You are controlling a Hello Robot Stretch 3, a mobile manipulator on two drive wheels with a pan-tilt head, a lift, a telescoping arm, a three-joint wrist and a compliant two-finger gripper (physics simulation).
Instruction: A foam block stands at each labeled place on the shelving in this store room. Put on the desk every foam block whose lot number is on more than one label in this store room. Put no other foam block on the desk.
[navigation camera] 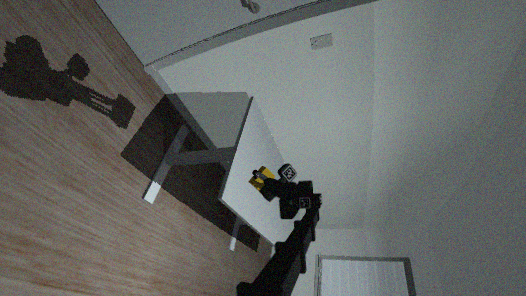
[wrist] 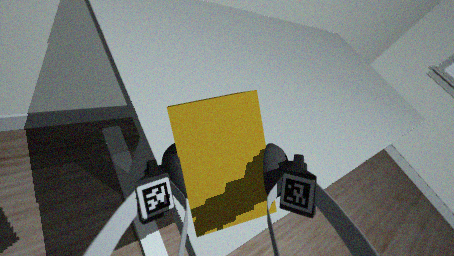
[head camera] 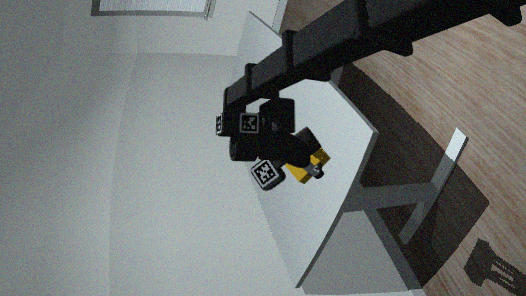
The same spot on a white desk: [navigation camera: 255, 146] is [wrist: 184, 50].
